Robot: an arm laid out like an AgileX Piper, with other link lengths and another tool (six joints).
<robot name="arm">
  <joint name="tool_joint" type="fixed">
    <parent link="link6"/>
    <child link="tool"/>
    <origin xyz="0.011 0.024 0.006" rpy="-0.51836 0 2.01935"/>
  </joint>
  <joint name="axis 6" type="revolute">
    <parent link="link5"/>
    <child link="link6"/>
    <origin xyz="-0.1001 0 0" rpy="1.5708 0 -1.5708"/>
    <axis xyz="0 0 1"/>
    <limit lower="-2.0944" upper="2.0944"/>
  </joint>
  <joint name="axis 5" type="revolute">
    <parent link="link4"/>
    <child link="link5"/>
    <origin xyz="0 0 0" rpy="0 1.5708 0"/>
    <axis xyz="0 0 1"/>
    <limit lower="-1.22" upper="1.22"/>
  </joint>
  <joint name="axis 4" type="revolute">
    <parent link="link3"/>
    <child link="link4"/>
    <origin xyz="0.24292 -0.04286 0" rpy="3.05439 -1.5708 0"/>
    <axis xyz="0 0 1"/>
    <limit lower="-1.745" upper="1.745"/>
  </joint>
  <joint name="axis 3" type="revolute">
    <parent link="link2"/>
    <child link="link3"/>
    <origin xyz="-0.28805 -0.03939 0"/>
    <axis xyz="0 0 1"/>
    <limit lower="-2.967" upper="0"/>
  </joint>
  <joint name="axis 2" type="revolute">
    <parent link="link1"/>
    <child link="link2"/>
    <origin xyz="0 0 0" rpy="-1.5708 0 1.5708"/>
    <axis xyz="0 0 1"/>
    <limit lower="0" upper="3.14"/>
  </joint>
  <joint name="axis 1" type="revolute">
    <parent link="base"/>
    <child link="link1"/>
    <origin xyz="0 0 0.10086" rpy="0 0 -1.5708"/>
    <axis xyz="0 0 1"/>
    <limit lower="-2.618" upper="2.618"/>
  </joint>
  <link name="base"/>
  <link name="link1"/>
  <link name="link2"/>
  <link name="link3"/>
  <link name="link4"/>
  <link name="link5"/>
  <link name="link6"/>
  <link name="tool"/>
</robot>
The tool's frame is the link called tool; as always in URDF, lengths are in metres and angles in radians.
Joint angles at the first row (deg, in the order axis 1, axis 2, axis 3, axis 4, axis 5, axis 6):
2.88 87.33 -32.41 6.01 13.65 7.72
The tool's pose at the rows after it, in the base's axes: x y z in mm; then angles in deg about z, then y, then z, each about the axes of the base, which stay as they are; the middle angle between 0 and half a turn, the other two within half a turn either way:
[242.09, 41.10, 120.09, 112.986, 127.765, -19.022]
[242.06, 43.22, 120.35, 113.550, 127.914, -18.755]
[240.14, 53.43, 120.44, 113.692, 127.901, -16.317]
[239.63, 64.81, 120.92, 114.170, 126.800, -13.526]
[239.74, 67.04, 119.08, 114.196, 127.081, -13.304]
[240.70, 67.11, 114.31, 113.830, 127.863, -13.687]
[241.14, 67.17, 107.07, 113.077, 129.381, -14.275]
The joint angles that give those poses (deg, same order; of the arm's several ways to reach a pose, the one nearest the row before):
2.88 87.33 -32.41 6.84 13.40 7.72
3.27 87.33 -32.41 7.73 13.38 7.48
5.67 87.33 -32.41 8.06 13.34 7.24
8.38 87.44 -32.41 8.19 12.05 7.24
8.90 87.93 -32.41 8.19 11.80 7.57
8.90 89.09 -32.41 8.19 11.46 7.71
8.90 90.78 -32.41 8.19 11.40 7.84

